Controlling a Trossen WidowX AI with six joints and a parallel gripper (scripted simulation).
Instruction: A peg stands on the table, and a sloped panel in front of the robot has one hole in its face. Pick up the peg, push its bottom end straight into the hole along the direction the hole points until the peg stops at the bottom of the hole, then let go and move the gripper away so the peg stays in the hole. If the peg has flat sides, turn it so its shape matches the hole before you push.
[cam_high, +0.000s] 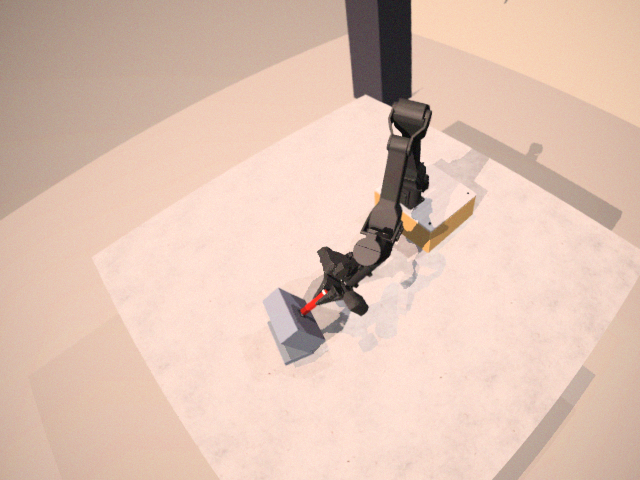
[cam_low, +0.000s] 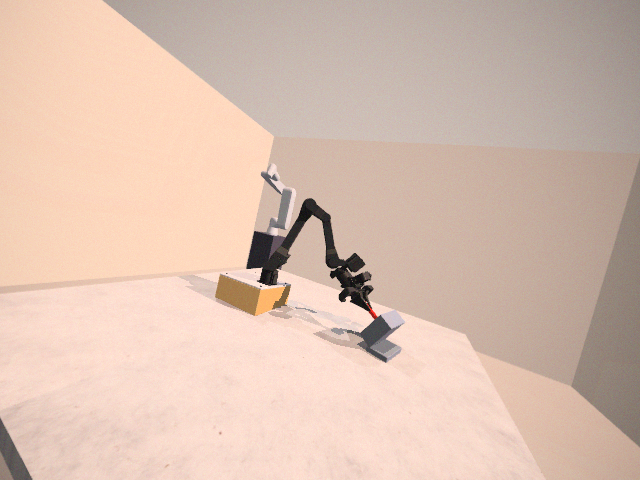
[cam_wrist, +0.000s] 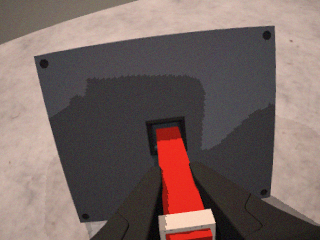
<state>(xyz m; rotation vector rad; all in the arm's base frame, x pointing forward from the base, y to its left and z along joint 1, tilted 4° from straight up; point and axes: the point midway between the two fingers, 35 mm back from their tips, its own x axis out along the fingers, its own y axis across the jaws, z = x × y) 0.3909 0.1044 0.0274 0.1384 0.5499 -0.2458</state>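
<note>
The grey sloped panel is 60 mm ahead of my gripper tip, 40 mm below it and 20 mm to the right of it. The rest, counted from my gripper tip: red peg: 10 mm behind, 10 mm above.
</note>
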